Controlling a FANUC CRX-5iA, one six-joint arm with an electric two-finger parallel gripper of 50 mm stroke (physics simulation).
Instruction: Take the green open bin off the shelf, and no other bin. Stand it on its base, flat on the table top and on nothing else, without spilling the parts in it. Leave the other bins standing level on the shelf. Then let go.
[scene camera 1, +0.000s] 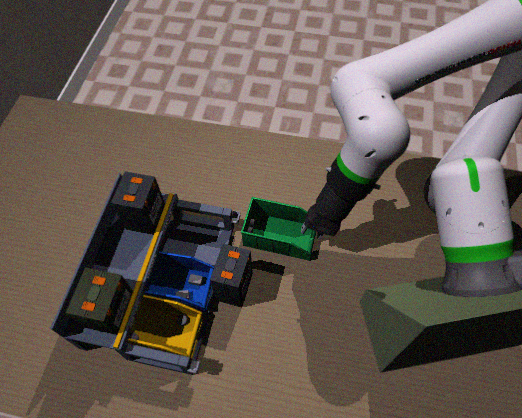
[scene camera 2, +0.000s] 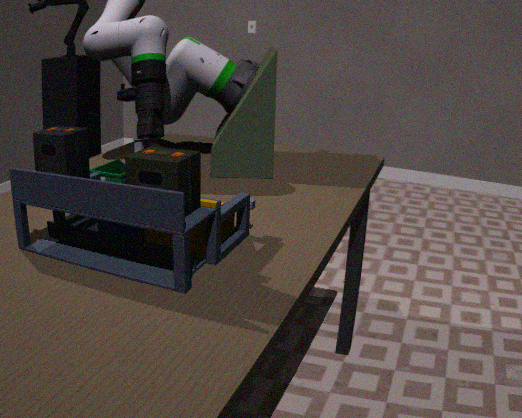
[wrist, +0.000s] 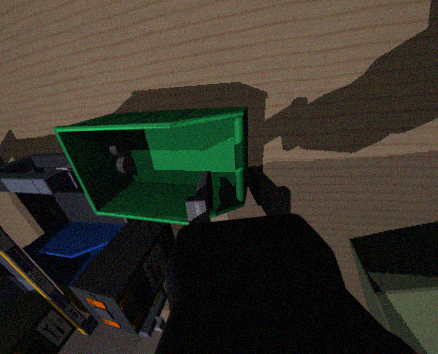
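Pixels of known places: gripper, fingertip midpoint: (scene camera 1: 310, 232) (wrist: 230, 180); arm's base, link origin: (scene camera 1: 482, 287) (scene camera 2: 243, 93).
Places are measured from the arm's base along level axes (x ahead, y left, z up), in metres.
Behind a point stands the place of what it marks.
Note:
The green open bin (scene camera 1: 280, 225) {x 0.404, y -0.208, z -0.206 m} (scene camera 2: 112, 170) {x 0.388, y -0.226, z -0.157 m} (wrist: 190, 160) {x 0.390, y -0.167, z -0.206 m} stands upright, apart from the shelf (scene camera 1: 143, 275) (scene camera 2: 95, 200) {x 0.813, y -0.012, z -0.080 m}, and looks flat on the table top (scene camera 1: 200, 137) {x 0.659, y -0.476, z -0.209 m}. Small grey parts (scene camera 1: 251, 225) {x 0.476, y -0.192, z -0.188 m} (wrist: 122, 164) {x 0.473, y -0.181, z -0.184 m} lie inside at its far end. My gripper (scene camera 1: 311, 232) {x 0.328, y -0.165, z -0.149 m} (wrist: 230, 180) {x 0.328, y -0.165, z -0.149 m} is open at the bin's low front wall, one finger inside and one outside, with gaps to the wall. The blue bin (scene camera 1: 204, 290) {x 0.568, y -0.013, z -0.200 m} (wrist: 80, 240) {x 0.613, y -0.066, z -0.160 m} and the yellow bin (scene camera 1: 195, 332) {x 0.566, y 0.096, z -0.168 m} sit side by side on the shelf and look level.
A dark box (scene camera 1: 232, 275) {x 0.491, y -0.009, z -0.078 m} (wrist: 122, 270) {x 0.473, y -0.074, z -0.110 m} with orange marks stands at the shelf's front, close to the green bin. Another dark box (scene camera 1: 137, 195) {x 0.706, y -0.133, z 0.013 m} (scene camera 2: 62, 150) {x 0.759, y -0.114, z -0.015 m} and an olive box (scene camera 1: 97, 300) {x 0.737, y 0.096, z -0.012 m} (scene camera 2: 162, 175) {x 0.791, y 0.101, z -0.035 m} stand at the back. The green arm mount (scene camera 1: 400, 325) {x 0.166, y 0.097, z 0.023 m} (scene camera 2: 250, 135) {x 0.173, y 0.073, z -0.092 m} is opposite.

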